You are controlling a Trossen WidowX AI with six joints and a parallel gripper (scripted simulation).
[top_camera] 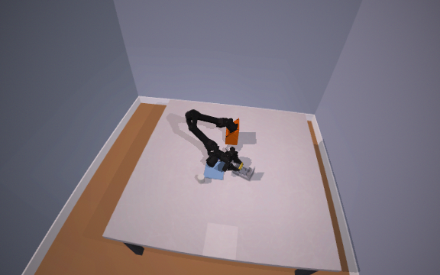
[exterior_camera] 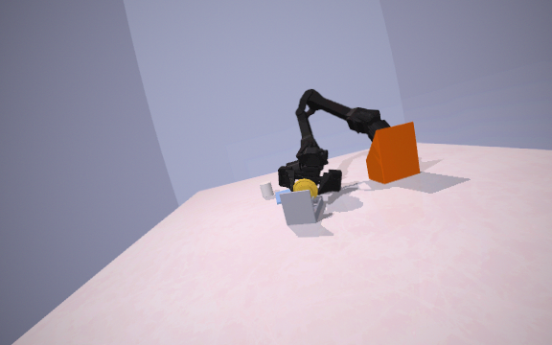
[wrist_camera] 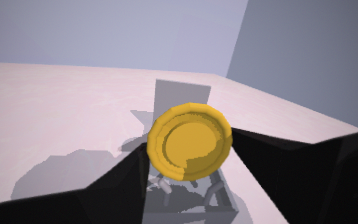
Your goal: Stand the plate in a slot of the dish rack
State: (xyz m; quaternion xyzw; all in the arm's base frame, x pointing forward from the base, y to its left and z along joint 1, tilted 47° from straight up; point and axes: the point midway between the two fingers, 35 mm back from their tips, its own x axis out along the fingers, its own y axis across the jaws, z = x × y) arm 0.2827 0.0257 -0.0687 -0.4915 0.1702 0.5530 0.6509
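Now: the grey dish rack 1 cm ahead of my gripper tip, 2 cm to the left of it and 3 cm below it. Also, from my gripper tip: yellow plate: 1 cm to the right; blue spoon: 8 cm behind, 19 cm to the right, 5 cm below.
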